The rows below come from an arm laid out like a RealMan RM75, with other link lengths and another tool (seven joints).
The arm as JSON. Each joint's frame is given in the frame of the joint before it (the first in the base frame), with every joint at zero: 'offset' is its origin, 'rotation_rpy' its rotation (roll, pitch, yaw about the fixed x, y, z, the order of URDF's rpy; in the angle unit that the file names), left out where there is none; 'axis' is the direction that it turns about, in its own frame. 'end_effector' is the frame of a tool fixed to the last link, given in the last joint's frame.
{
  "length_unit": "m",
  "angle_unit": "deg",
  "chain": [
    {
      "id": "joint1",
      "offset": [
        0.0,
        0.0,
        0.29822
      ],
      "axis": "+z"
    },
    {
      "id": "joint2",
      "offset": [
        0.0,
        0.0,
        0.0
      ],
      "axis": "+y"
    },
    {
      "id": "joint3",
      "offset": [
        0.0,
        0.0,
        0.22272
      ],
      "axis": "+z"
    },
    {
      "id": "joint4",
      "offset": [
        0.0,
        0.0,
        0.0
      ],
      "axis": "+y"
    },
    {
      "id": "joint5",
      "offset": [
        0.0,
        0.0,
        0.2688
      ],
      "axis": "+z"
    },
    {
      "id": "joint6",
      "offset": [
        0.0,
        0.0,
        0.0
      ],
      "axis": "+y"
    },
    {
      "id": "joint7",
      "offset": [
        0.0,
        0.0,
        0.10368
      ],
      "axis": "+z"
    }
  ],
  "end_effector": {
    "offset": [
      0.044,
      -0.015,
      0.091
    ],
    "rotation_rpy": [
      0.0,
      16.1,
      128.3
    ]
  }
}
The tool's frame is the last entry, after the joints.
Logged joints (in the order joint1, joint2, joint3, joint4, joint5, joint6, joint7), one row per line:
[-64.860, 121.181, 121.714, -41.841, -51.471, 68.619, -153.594]
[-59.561, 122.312, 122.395, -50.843, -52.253, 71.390, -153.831]
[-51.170, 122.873, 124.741, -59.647, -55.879, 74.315, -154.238]
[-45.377, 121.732, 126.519, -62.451, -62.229, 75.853, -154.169]
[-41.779, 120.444, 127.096, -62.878, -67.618, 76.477, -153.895]
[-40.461, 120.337, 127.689, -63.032, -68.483, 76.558, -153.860]
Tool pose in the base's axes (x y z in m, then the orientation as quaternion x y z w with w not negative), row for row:
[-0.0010, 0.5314, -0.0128, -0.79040, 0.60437, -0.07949, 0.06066]
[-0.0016, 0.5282, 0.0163, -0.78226, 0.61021, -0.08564, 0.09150]
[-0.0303, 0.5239, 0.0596, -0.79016, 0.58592, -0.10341, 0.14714]
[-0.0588, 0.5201, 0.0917, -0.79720, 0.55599, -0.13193, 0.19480]
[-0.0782, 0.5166, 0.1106, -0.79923, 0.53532, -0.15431, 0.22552]
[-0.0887, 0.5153, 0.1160, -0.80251, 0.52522, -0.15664, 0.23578]
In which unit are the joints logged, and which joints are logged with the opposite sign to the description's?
The joints are logged in degrees. Opposite sign: joint2, joint3.
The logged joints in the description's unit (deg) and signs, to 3 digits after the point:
[-64.860, -121.181, -121.714, -41.841, -51.471, 68.619, -153.594]
[-59.561, -122.312, -122.395, -50.843, -52.253, 71.390, -153.831]
[-51.170, -122.873, -124.741, -59.647, -55.879, 74.315, -154.238]
[-45.377, -121.732, -126.519, -62.451, -62.229, 75.853, -154.169]
[-41.779, -120.444, -127.096, -62.878, -67.618, 76.477, -153.895]
[-40.461, -120.337, -127.689, -63.032, -68.483, 76.558, -153.860]

